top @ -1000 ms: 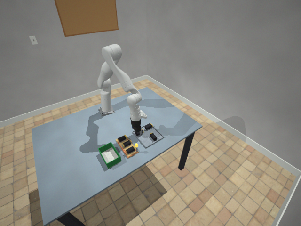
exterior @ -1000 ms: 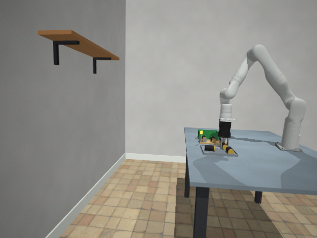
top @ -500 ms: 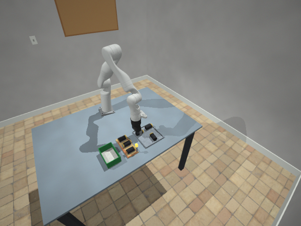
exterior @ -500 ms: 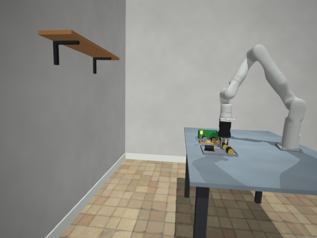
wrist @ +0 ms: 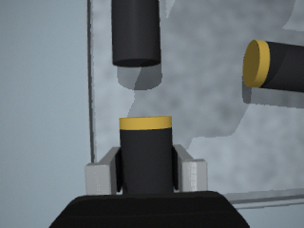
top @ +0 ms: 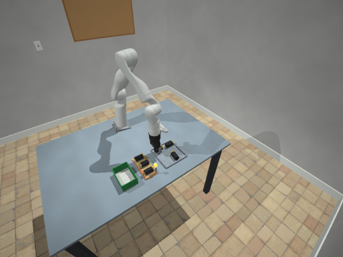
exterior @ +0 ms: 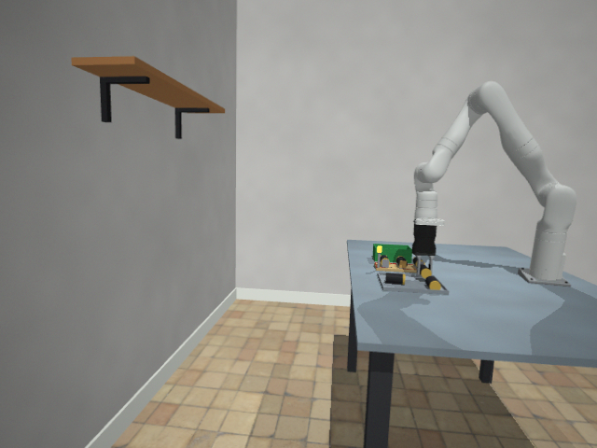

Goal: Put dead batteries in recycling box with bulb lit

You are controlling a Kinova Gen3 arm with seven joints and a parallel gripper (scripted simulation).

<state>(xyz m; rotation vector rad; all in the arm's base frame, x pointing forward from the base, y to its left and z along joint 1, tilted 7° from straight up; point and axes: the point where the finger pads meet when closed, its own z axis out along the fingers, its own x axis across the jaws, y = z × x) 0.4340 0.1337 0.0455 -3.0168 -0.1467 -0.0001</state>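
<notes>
Right now my hand is 280 mm to the left of the green recycling box, 100 mm short of it and 30 mm above it. Round my hand: grey tray: 50 mm to the left, 50 mm ahead, 40 mm below.
</notes>
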